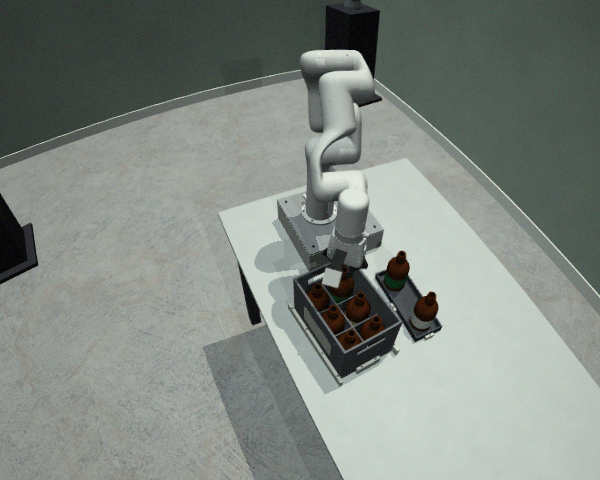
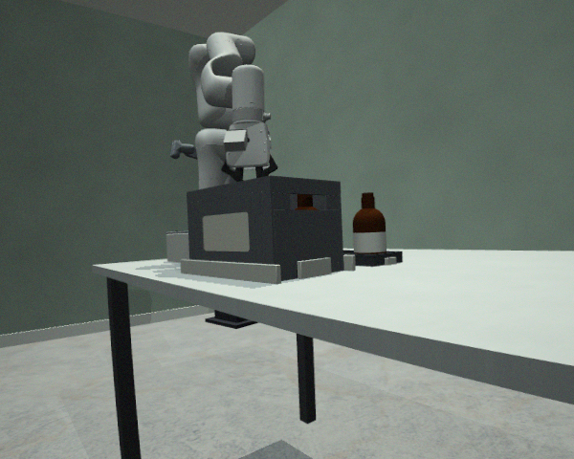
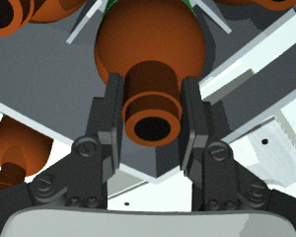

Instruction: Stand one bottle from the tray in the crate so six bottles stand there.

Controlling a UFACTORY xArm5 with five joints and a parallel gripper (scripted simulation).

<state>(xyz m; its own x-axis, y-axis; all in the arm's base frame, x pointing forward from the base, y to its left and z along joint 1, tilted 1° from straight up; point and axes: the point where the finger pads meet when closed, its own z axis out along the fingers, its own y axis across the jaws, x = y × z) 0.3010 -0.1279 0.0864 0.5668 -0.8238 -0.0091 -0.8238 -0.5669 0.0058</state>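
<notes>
Right now the dark grey crate is 9 cm ahead of my hand, 5 cm to the right of it and 10 cm below it. From my hand the other things lie so: dark tray: 12 cm ahead, 19 cm to the left, 17 cm below.
</notes>
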